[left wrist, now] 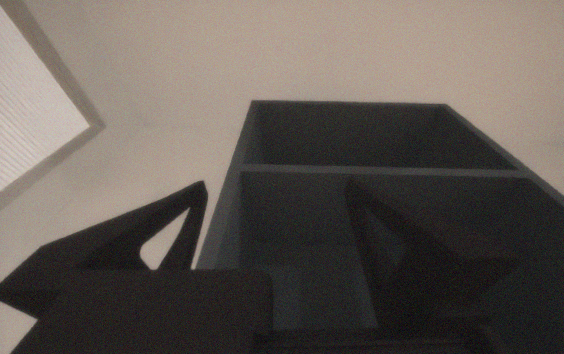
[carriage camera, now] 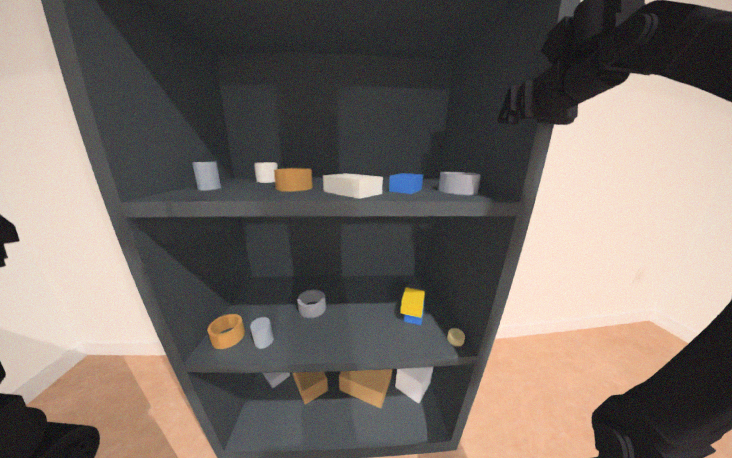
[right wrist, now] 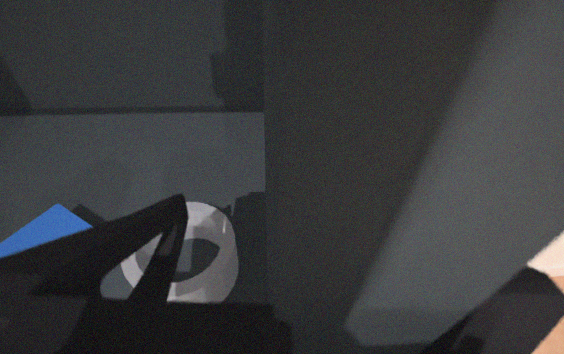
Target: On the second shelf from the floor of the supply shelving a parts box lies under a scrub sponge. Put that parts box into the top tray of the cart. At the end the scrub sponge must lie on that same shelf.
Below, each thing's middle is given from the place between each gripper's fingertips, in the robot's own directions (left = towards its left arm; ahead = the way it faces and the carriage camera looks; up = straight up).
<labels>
I see the white cube [carriage camera: 413, 382] 96 cm below my left hand, 62 cm to the right of it and 52 cm ahead of it.
I see the white cube 1020 mm below my right hand, 160 mm ahead of it and 90 mm to the left of it.
</labels>
